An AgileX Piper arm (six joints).
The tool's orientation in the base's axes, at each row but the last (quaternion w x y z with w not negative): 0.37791 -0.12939 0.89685 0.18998; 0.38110 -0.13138 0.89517 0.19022; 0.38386 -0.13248 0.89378 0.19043; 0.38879 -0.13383 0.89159 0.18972; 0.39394 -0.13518 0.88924 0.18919; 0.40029 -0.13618 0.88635 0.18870; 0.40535 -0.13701 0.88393 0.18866
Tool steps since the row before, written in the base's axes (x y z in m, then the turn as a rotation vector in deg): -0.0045 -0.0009 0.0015 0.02 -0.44 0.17; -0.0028 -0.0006 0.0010 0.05 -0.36 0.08; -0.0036 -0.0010 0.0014 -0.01 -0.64 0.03; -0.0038 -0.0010 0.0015 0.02 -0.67 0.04; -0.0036 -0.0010 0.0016 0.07 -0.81 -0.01; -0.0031 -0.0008 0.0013 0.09 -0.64 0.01; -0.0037 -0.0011 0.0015 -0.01 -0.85 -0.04
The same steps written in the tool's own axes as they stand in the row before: 0.0021 0.0013 -0.0042 -0.10 -0.36 -0.29; 0.0012 0.0008 -0.0027 -0.06 -0.32 -0.18; 0.0015 0.0008 -0.0036 0.04 -0.56 -0.31; 0.0015 0.0009 -0.0038 0.02 -0.60 -0.31; 0.0012 0.0009 -0.0038 0.04 -0.75 -0.31; 0.0011 0.0008 -0.0032 -0.01 -0.60 -0.23; 0.0013 0.0008 -0.0038 0.11 -0.76 -0.36
